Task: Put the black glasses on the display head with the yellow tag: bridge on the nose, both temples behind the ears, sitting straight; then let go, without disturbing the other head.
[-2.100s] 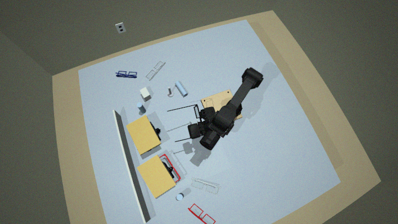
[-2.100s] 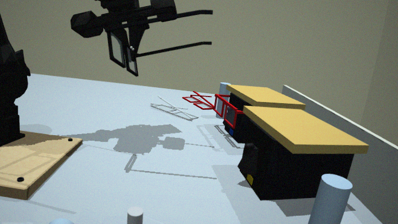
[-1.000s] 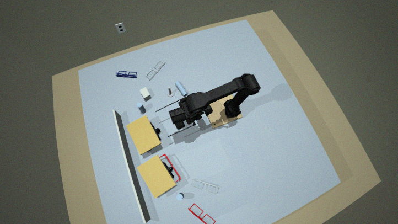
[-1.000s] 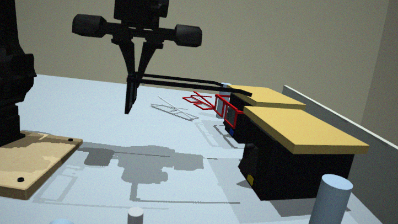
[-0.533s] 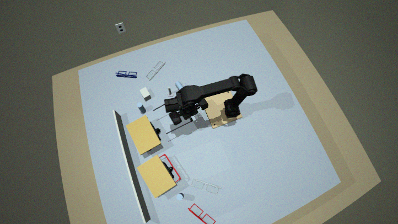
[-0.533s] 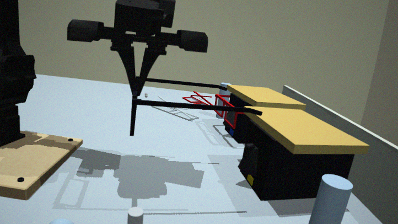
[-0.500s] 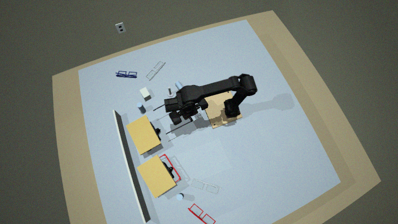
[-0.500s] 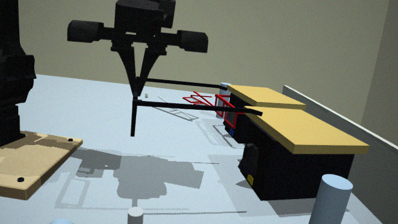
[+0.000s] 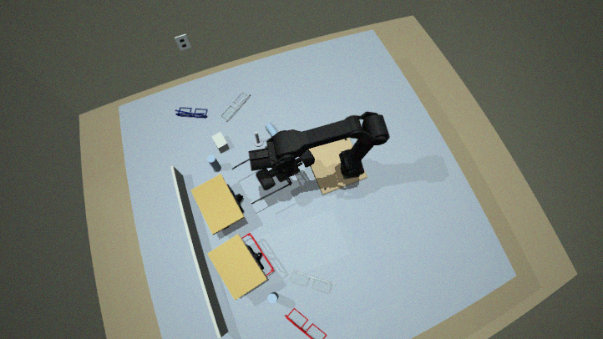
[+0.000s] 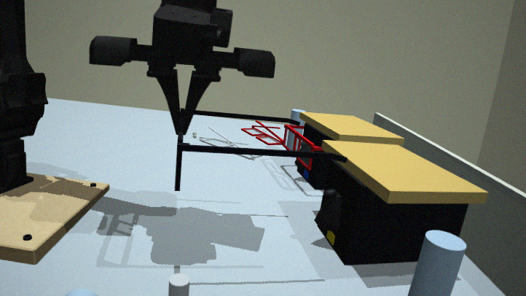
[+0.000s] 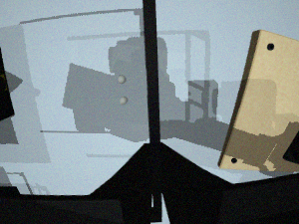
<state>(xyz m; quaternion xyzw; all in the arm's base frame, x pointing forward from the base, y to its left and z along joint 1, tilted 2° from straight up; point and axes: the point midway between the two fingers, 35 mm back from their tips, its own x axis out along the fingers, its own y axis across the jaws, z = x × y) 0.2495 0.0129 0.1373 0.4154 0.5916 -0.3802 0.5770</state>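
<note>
The display head is 22 cm ahead of my gripper tip, 6 cm below it and 4 cm to the left of it. Also, from my gripper tip: clear glasses: 39 cm to the right, 16 cm ahead, 10 cm below; then white block: 23 cm ahead, 21 cm to the right, 9 cm below; then white board: 34 cm ahead, 19 cm to the left, 6 cm below.
</note>
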